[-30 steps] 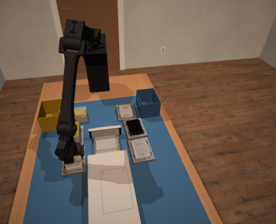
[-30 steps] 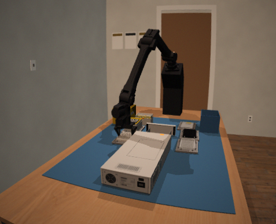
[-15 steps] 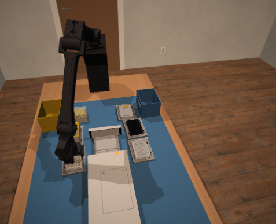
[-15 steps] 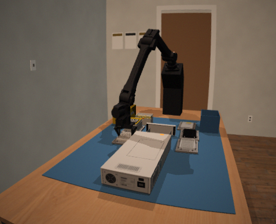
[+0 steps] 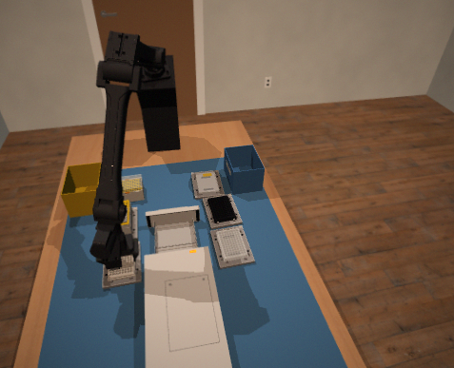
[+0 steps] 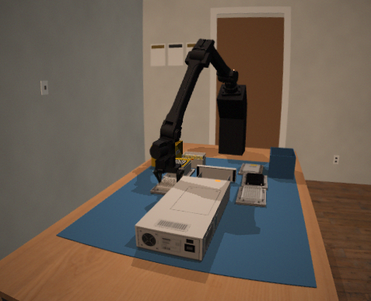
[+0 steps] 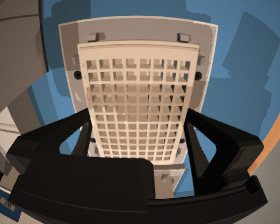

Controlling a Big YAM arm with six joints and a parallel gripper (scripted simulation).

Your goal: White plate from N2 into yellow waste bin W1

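Now: the slotted nest 2 cm below my hand. The rest, counted from my hand: white instrument: 17 cm to the left, 12 cm ahead, 2 cm above; then yellow tip box: 19 cm behind, 3 cm above, 1 cm to the left; then white plate: 37 cm to the left, 4 cm ahead.
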